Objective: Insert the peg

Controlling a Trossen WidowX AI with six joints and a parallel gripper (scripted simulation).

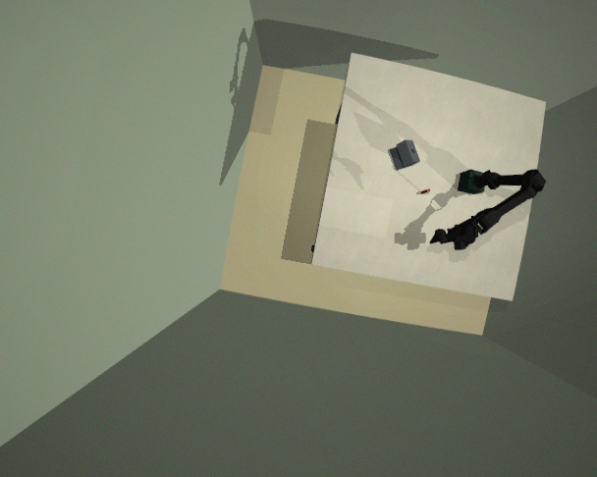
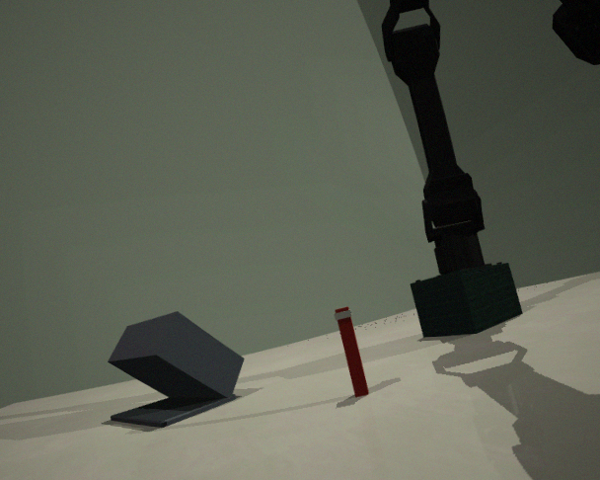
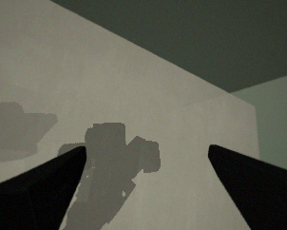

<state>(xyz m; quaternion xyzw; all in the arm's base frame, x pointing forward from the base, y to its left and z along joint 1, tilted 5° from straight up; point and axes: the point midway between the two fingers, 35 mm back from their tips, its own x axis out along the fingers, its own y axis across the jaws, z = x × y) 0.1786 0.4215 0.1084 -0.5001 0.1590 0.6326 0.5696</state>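
The red peg is 280 mm to the right of my gripper tip, 130 mm below it and 80 mm ahead of it. Round my gripper tip: grey sloped panel block (440 mm to the right, 260 mm ahead, 130 mm below); flat grey plate (430 mm to the right, 270 mm ahead, 180 mm below).
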